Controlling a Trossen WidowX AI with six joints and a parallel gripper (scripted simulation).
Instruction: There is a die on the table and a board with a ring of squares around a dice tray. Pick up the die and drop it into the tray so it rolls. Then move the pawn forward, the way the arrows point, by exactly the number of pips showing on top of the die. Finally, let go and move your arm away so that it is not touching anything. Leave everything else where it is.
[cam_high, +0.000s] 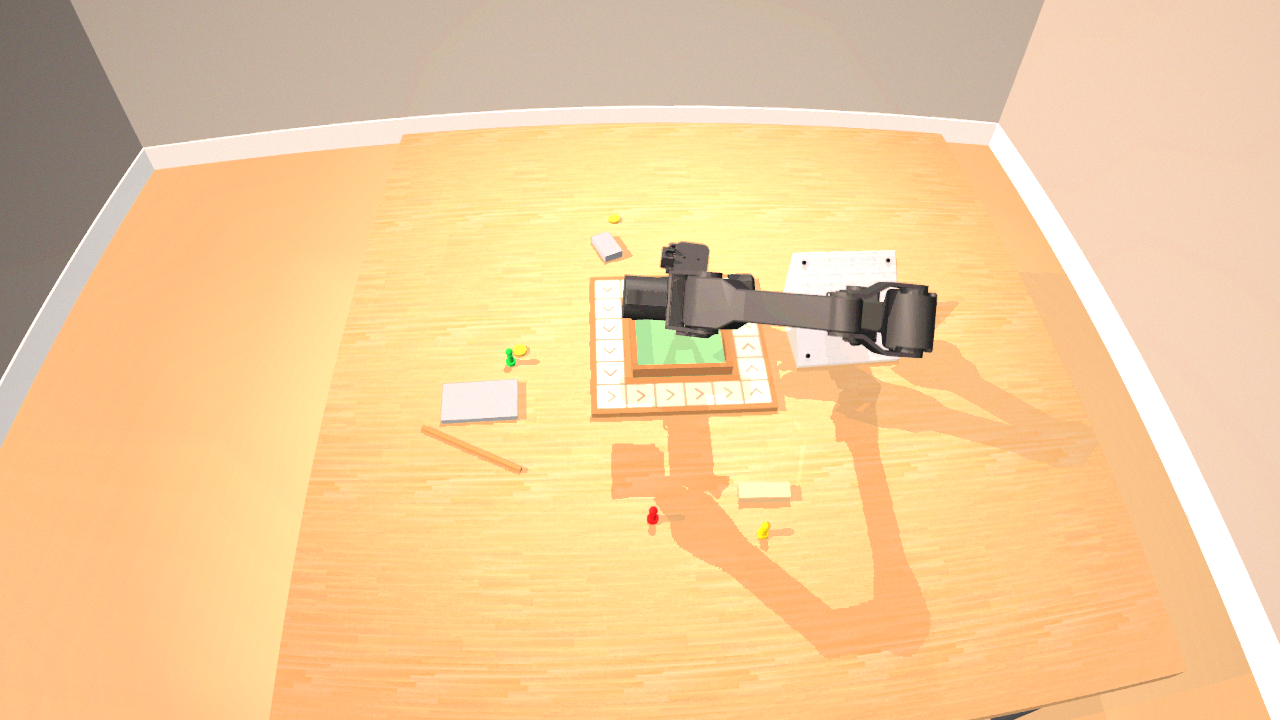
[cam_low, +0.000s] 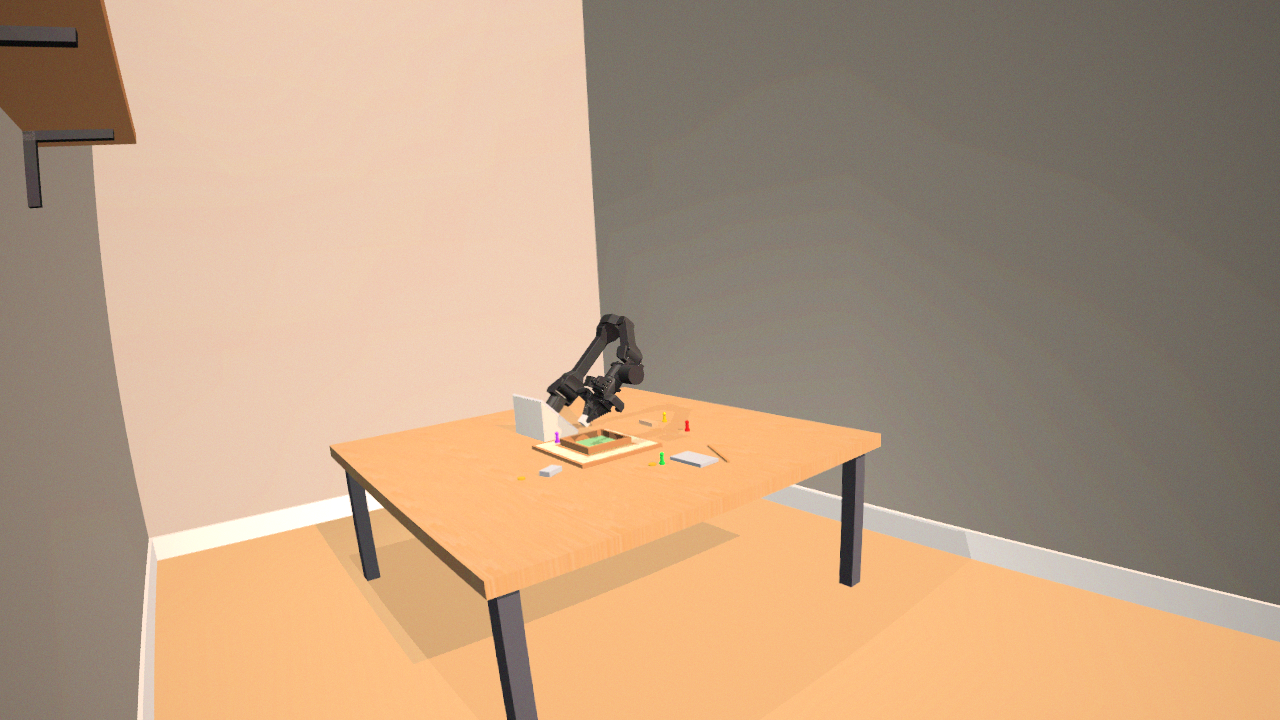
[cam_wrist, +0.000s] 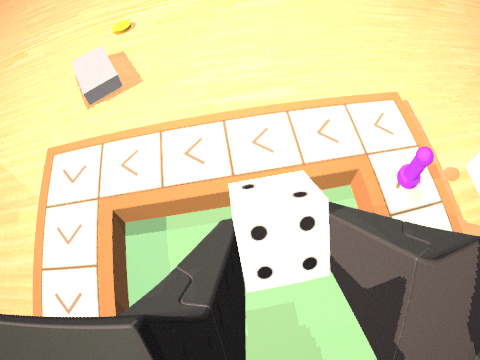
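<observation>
My gripper tip is right at the white die. Round my gripper tip: purple pawn: 10 cm behind, 6 cm below, 4 cm to the right; small grey block: 20 cm to the right, 12 cm ahead, 8 cm below; green dice tray: 8 cm below, 3 cm to the left, 1 cm ahead.
</observation>
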